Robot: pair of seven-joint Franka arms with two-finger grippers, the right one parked.
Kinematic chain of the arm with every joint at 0, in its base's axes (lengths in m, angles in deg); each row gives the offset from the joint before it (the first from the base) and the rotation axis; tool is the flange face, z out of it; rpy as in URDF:
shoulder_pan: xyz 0 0 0.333 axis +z
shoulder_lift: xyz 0 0 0 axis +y
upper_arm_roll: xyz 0 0 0.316 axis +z
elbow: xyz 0.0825 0 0 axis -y
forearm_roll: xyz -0.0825 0 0.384 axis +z
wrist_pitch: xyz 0 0 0 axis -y
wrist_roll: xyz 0.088 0 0 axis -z
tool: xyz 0 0 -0.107 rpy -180 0 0
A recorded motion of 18 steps. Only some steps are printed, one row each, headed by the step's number.
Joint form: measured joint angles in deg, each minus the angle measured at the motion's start. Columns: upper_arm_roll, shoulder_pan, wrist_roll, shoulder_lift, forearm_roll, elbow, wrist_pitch.
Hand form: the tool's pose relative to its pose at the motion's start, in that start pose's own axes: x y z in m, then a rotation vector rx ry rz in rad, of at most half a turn. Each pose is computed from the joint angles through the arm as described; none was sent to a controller.
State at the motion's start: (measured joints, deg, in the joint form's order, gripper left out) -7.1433 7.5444 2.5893 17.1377 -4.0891 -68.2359 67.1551
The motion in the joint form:
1: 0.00 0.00 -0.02 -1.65 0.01 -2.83 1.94
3: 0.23 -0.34 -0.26 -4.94 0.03 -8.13 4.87
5: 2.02 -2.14 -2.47 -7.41 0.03 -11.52 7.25
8: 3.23 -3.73 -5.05 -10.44 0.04 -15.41 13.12
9: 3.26 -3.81 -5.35 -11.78 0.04 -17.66 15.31
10: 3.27 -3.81 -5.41 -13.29 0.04 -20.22 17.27
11: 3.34 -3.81 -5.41 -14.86 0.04 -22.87 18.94
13: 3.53 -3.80 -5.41 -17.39 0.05 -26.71 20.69
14: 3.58 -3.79 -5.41 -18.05 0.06 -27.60 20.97
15: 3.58 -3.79 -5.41 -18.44 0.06 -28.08 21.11
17: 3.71 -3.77 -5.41 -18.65 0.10 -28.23 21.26
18: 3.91 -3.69 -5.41 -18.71 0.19 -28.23 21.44
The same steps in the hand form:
1: -0.0030 0.0014 0.0037 0.0038 0.0128 -0.0019
3: -0.0118 0.0054 0.0111 0.0124 0.0277 -0.0073
5: -0.0192 0.0093 0.0131 0.0225 0.0523 -0.0483
8: -0.0242 0.0157 0.0091 0.0303 0.1392 -0.0879
9: -0.0266 0.0164 0.0120 0.0314 0.1615 -0.0932
10: -0.0303 0.0165 0.0165 0.0328 0.1775 -0.0957
11: -0.0350 0.0159 0.0221 0.0342 0.1879 -0.0983
13: -0.0448 0.0145 0.0298 0.0363 0.1959 -0.1038
14: -0.0478 0.0141 0.0314 0.0369 0.1969 -0.1052
15: -0.0497 0.0142 0.0320 0.0373 0.1977 -0.1054
17: -0.0508 0.0129 0.0312 0.0376 0.2016 -0.1080
18: -0.0511 0.0102 0.0301 0.0381 0.2062 -0.1127

